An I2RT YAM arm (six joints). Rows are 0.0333 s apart.
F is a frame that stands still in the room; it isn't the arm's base.
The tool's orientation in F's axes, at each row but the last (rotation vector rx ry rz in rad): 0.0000 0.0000 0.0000; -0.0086 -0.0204 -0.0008; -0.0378 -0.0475 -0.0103; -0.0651 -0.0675 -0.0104; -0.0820 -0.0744 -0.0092; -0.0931 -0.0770 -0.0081; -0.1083 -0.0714 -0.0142
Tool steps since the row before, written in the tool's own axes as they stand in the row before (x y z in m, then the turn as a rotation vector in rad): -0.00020 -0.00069 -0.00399 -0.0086 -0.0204 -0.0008; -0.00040 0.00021 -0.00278 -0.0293 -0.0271 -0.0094; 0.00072 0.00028 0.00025 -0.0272 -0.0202 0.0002; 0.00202 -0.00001 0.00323 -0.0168 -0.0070 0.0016; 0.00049 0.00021 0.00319 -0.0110 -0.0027 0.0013; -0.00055 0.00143 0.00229 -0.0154 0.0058 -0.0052; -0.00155 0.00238 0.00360 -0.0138 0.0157 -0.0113
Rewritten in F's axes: -0.00020 -0.00069 -0.00399 -0.0086 -0.0204 -0.0008; -0.00034 0.00019 -0.00279 -0.0291 -0.0272 -0.0098; 0.00071 0.00028 0.00027 -0.0274 -0.0199 -0.0003; 0.00180 0.00018 0.00335 -0.0170 -0.0067 0.0009; 0.00026 0.00047 0.00319 -0.0111 -0.0025 0.0007; -0.00071 0.00164 0.00210 -0.0149 0.0054 -0.0069; -0.00176 0.00277 0.00320 -0.0127 0.0145 -0.0139
